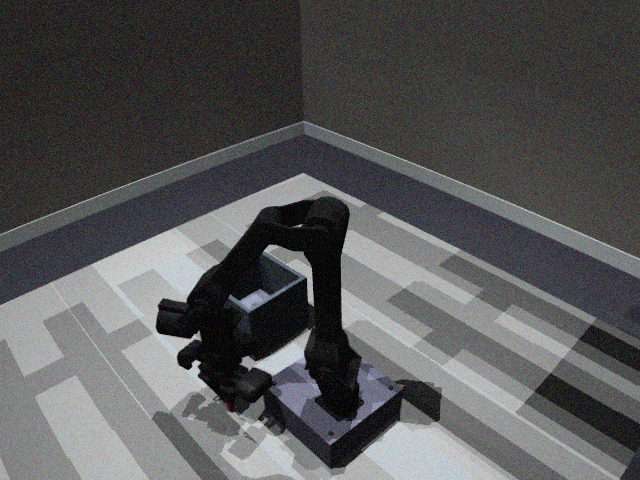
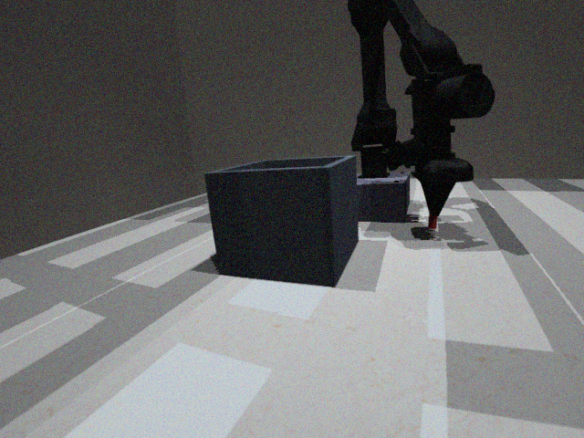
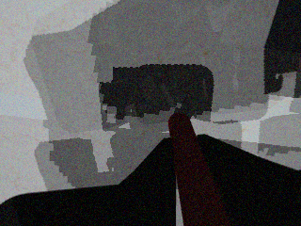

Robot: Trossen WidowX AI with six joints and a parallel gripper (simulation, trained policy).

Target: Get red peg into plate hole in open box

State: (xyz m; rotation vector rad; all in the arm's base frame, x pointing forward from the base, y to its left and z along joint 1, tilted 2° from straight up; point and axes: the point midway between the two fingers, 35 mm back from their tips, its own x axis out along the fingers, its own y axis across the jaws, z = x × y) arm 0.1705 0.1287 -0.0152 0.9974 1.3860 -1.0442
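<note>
My gripper tip is 19 cm to the left of the plate, 16 cm short of it and 2 cm below it. Also, from my gripper tip: red peg 2 cm above.
</note>
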